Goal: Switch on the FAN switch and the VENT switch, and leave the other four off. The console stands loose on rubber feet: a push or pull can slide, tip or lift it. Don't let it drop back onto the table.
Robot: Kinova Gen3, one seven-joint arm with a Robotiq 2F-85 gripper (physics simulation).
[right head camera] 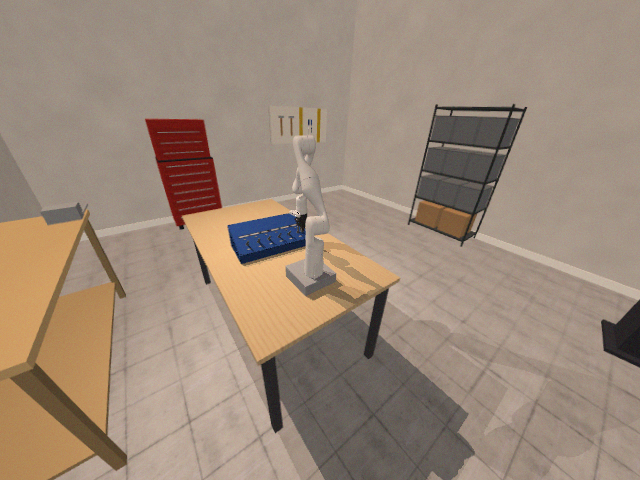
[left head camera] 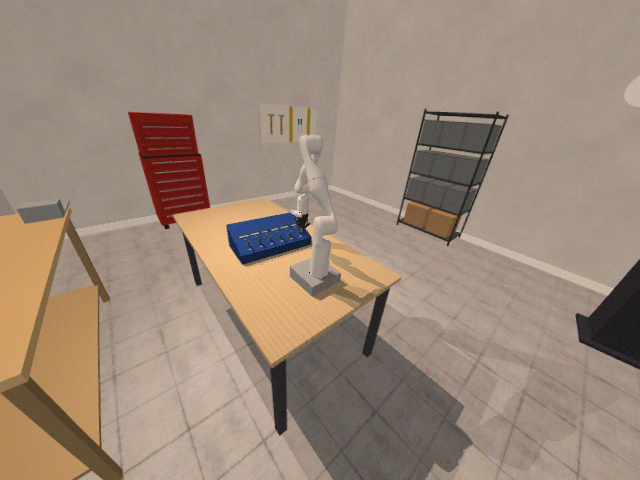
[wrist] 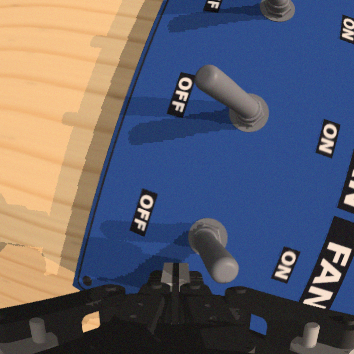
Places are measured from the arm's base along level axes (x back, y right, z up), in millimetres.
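Where they show: gripper, between the fingertips: [right head camera: 302,231] [left head camera: 302,231] [wrist: 175,278]; arm's base, origin of its link: [right head camera: 312,272] [left head camera: 317,272].
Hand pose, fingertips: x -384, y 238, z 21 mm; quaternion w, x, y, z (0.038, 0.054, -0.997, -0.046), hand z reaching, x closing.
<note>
Each offset is from my fingertips to the top centre of the thing. "pt": to the spot under its first point. Level surfaces: height alone.
The blue console [left head camera: 258,224] [right head camera: 258,227] [wrist: 285,170] stands on the table {dz -85 mm} [left head camera: 255,289] [right head camera: 248,289], its row of small levers too small to read in the head views. In the wrist view the FAN switch {dz +51, dx -12, dy -27 mm} [wrist: 220,262] leans towards its ON label. The neighbouring switch {dz +42, dx -12, dy -101 mm} [wrist: 225,92] leans towards OFF; its name label is cut off. A third switch {pt dz +9, dx -39, dy -162 mm} [wrist: 278,9] shows partly at the top; its position is unclear. The VENT label does not show in the wrist view. My gripper [left head camera: 302,229] [right head camera: 301,228] [wrist: 175,278] is shut and empty, beside the FAN lever on its OFF side; contact is unclear.
The arm's grey base [left head camera: 314,276] [right head camera: 310,275] stands on the same table, in front of the console. A second wooden table [left head camera: 31,258] [right head camera: 41,258] is at the left. A red tool cabinet [left head camera: 173,170] [right head camera: 187,173] and a shelf rack [left head camera: 412,179] [right head camera: 421,178] stand further back.
</note>
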